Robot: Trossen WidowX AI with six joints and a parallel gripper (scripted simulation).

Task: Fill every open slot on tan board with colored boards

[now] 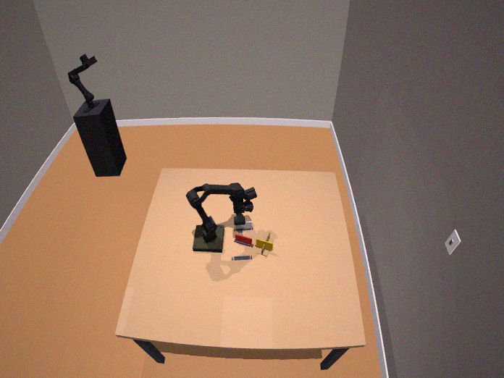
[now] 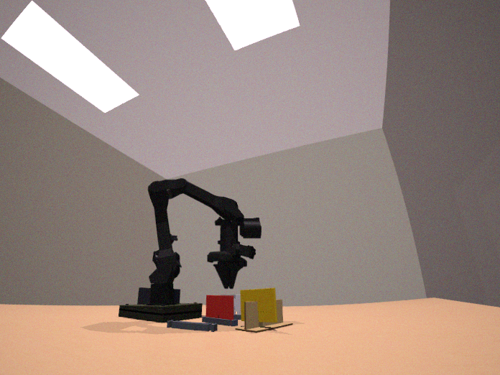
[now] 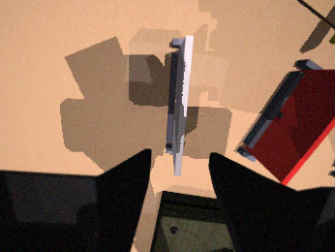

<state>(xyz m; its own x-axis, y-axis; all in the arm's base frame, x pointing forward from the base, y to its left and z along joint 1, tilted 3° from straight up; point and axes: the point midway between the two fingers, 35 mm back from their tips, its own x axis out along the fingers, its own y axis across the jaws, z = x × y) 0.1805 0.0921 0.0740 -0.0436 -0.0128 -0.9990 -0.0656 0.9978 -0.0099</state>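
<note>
My gripper tip is now 60 mm above the grey board and 20 mm short of it. Round my gripper tip: red board (110 mm to the right, 60 mm below, 20 mm ahead); yellow board (150 mm to the right, 140 mm ahead, 40 mm below); tan board (150 mm ahead, 130 mm to the right, 60 mm below).
</note>
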